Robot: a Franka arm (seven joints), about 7 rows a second.
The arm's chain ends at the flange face. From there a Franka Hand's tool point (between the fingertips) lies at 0.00 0.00 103.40 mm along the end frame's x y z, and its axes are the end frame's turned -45 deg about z.
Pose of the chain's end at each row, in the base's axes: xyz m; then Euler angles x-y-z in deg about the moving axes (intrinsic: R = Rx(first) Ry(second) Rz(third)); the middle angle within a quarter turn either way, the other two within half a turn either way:
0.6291 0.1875 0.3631 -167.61 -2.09 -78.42
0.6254 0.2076 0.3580 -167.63 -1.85 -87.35
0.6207 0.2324 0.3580 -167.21 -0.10 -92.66
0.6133 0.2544 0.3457 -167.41 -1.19 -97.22
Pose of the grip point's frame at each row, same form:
0.6253 0.2097 0.2622 -167.61 -2.09 -123.42
0.6221 0.2297 0.2571 -167.63 -1.85 -132.35
0.6205 0.2553 0.2572 -167.21 -0.10 -137.66
0.6112 0.2769 0.2448 -167.41 -1.19 -142.22

